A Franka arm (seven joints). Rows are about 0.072 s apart.
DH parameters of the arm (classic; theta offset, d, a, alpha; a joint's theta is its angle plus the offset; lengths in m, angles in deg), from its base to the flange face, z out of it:
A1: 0 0.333 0 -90
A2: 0 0 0 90
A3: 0 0.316 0.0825 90
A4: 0 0 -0.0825 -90
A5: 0 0.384 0 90
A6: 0 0 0.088 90
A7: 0 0.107 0 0
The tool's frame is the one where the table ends.
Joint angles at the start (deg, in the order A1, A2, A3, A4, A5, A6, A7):
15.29, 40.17, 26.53, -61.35, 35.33, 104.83, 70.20
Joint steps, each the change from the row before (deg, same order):
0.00, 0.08, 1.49, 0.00, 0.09, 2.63, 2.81
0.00, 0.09, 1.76, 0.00, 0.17, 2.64, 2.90
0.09, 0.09, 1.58, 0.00, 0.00, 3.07, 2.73
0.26, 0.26, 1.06, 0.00, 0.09, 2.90, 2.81
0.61, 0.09, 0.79, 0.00, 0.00, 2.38, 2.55
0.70, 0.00, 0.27, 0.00, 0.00, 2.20, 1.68
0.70, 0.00, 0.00, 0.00, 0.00, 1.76, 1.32
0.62, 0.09, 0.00, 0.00, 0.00, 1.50, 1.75
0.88, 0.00, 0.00, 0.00, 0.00, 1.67, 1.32
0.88, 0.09, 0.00, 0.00, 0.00, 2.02, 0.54
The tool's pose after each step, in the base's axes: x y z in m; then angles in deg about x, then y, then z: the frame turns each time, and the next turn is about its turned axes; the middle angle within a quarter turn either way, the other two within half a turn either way. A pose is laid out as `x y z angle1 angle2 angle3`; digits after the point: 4 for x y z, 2 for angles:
0.6014 0.4536 0.4928 -129.77 -18.72 54.50
0.5974 0.4638 0.5002 -127.82 -17.55 57.21
0.5944 0.4731 0.5076 -125.97 -15.90 59.72
0.5930 0.4809 0.5113 -124.40 -14.30 62.58
0.5884 0.4906 0.5156 -123.24 -13.18 64.82
0.5853 0.4980 0.5190 -122.43 -11.89 66.20
0.5827 0.5040 0.5210 -121.90 -10.83 67.26
0.5805 0.5094 0.5216 -121.46 -9.99 68.85
0.5759 0.5170 0.5236 -120.95 -9.17 69.80
0.5722 0.5244 0.5249 -120.33 -8.08 70.07

